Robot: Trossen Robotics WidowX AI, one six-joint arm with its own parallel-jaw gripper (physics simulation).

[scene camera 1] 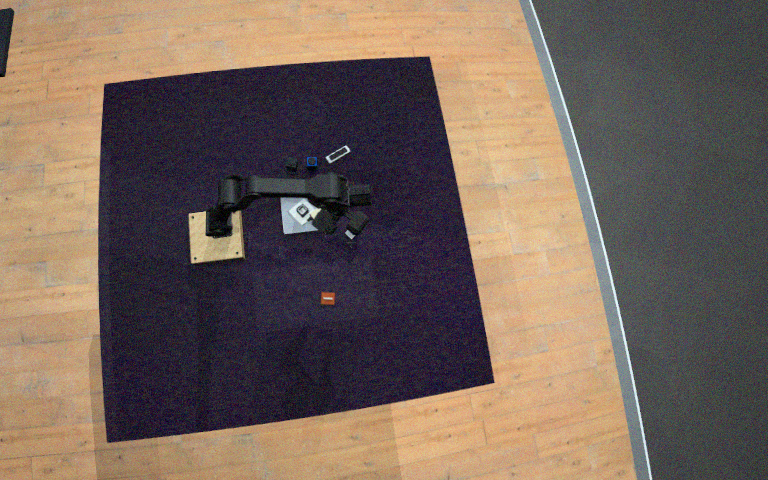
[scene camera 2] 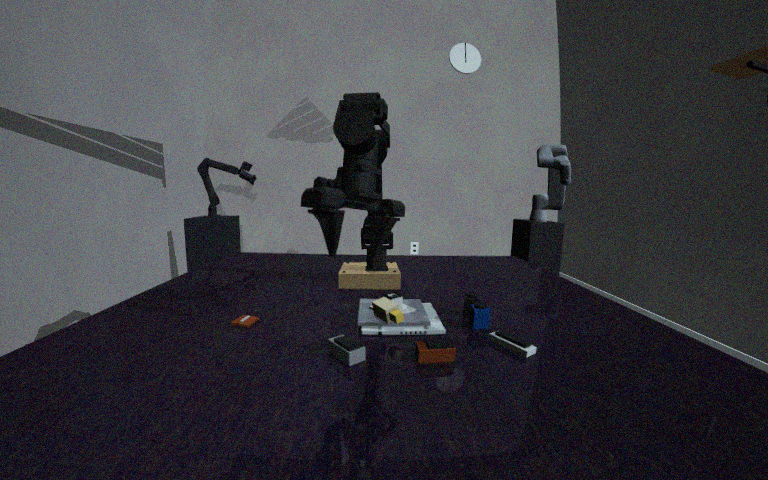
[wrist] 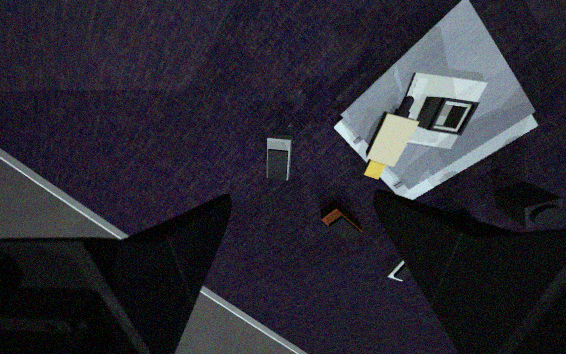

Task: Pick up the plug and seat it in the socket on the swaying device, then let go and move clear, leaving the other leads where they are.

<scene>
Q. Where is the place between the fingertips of the gripper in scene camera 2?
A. At 354,256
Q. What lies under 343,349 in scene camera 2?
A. A grey lead.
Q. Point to a black lead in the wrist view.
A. At 525,203
</scene>
